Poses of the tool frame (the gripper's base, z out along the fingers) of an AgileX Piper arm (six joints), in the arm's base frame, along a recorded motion.
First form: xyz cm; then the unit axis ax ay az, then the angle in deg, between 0 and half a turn.
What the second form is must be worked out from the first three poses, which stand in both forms.
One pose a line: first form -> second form
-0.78, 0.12, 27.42, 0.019, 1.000, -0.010, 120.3 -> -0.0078, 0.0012, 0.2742, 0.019, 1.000, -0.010, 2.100
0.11, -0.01, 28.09, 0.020, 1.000, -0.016, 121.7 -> 0.0011, -0.0001, 0.2809, 0.020, 1.000, -0.016, 2.124
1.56, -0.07, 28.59, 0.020, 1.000, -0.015, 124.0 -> 0.0156, -0.0007, 0.2859, 0.020, 1.000, -0.015, 2.164
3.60, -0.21, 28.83, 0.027, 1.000, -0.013, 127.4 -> 0.0360, -0.0021, 0.2883, 0.027, 1.000, -0.013, 2.224
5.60, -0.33, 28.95, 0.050, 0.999, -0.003, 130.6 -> 0.0560, -0.0033, 0.2895, 0.050, 0.999, -0.003, 2.279
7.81, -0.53, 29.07, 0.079, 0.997, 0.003, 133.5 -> 0.0781, -0.0053, 0.2907, 0.079, 0.997, 0.003, 2.330
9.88, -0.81, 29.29, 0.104, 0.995, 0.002, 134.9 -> 0.0988, -0.0081, 0.2929, 0.104, 0.995, 0.002, 2.354
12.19, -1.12, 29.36, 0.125, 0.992, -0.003, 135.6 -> 0.1219, -0.0112, 0.2936, 0.125, 0.992, -0.003, 2.367
